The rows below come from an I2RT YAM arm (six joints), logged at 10 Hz.
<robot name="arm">
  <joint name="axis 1" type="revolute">
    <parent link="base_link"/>
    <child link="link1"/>
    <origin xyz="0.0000 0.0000 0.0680" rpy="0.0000 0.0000 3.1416"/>
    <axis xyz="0 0 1"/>
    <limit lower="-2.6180" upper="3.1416"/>
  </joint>
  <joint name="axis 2" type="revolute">
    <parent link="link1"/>
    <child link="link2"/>
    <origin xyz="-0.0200 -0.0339 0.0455" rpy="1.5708 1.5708 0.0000"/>
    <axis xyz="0 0 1"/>
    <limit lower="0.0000" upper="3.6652"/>
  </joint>
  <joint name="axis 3" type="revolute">
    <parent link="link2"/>
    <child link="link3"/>
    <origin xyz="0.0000 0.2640 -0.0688" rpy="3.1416 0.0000 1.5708"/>
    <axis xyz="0 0 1"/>
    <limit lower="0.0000" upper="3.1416"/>
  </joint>
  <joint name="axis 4" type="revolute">
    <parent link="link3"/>
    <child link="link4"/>
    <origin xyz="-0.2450 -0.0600 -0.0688" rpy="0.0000 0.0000 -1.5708"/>
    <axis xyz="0 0 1"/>
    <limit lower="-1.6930" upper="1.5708"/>
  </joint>
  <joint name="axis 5" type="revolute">
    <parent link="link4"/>
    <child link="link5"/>
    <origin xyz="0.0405 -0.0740 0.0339" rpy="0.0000 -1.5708 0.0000"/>
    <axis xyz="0 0 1"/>
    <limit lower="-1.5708" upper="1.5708"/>
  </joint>
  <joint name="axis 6" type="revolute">
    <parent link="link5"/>
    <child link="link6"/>
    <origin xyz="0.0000 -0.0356 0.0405" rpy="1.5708 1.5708 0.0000"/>
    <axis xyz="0 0 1"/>
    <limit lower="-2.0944" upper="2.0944"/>
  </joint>
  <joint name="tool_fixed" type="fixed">
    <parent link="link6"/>
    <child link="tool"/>
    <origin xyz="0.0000 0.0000 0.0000" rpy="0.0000 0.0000 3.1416"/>
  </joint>
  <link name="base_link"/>
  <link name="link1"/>
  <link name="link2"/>
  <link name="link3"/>
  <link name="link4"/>
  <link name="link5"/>
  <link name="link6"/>
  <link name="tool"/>
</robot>
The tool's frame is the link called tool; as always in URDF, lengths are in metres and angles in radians.
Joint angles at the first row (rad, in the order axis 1, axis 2, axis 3, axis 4, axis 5, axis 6):
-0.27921, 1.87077, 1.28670, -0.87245, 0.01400, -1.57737
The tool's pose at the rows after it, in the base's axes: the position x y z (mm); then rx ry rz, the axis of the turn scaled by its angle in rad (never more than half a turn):
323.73 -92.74 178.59 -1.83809 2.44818 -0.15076
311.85 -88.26 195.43 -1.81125 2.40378 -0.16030
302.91 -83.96 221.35 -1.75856 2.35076 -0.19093
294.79 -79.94 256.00 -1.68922 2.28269 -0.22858
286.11 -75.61 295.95 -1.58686 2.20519 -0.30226
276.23 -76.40 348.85 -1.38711 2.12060 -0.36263
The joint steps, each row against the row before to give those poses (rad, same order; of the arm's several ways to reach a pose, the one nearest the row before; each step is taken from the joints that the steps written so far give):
0.00002, -0.05263, -0.04036, -0.00193, -0.01567, 0.01027
-0.00079, -0.07920, -0.02961, -0.01248, -0.03622, -0.00128
0.00050, -0.08313, 0.00561, -0.02608, -0.04234, 0.01341
-0.00086, -0.08208, 0.04253, -0.04241, -0.05334, 0.02114
0.00038, -0.08291, 0.05886, -0.01894, -0.04683, 0.04579
-0.02166, -0.06708, 0.11540, -0.01327, -0.07822, 0.10811

